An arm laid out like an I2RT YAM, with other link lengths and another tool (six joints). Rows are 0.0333 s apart.
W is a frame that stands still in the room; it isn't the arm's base.
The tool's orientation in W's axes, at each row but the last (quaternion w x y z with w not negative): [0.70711, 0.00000, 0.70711, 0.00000]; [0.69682, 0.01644, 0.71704, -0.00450]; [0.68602, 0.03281, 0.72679, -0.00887]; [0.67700, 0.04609, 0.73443, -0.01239]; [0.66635, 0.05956, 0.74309, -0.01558]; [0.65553, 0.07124, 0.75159, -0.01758]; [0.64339, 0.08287, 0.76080, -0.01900]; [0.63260, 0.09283, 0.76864, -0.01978]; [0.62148, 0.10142, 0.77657, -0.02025]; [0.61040, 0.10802, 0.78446, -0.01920]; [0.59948, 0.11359, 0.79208, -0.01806]
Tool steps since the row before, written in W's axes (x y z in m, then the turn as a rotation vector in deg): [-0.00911, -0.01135, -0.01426, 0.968, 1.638, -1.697]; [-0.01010, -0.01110, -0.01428, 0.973, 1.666, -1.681]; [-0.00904, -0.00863, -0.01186, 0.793, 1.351, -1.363]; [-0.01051, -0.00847, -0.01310, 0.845, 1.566, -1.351]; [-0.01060, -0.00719, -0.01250, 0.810, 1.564, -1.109]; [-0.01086, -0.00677, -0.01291, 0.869, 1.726, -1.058]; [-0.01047, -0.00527, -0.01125, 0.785, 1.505, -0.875]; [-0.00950, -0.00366, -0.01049, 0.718, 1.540, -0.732]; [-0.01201, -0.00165, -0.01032, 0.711, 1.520, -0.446]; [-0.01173, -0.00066, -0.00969, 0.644, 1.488, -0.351]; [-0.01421, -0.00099, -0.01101, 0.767, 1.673, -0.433]
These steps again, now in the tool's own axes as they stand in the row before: [0.01426, -0.01135, -0.00911, 1.697, 1.638, 0.968]; [0.01437, -0.01163, -0.00935, 1.681, 1.666, 0.972]; [0.01204, -0.00953, -0.00781, 1.363, 1.352, 0.792]; [0.01344, -0.00990, -0.00867, 1.358, 1.571, 0.825]; [0.01303, -0.00900, -0.00835, 1.121, 1.578, 0.764]; [0.01360, -0.00898, -0.00806, 1.077, 1.750, 0.795]; [0.01217, -0.00764, -0.00757, 0.888, 1.533, 0.712]; [0.01154, -0.00610, -0.00658, 0.765, 1.569, 0.613]; [0.01227, -0.00479, -0.00894, 0.486, 1.575, 0.545]; [0.01194, -0.00389, -0.00862, 0.406, 1.541, 0.462]; [0.01397, -0.00501, -0.01018, 0.482, 1.737, 0.571]
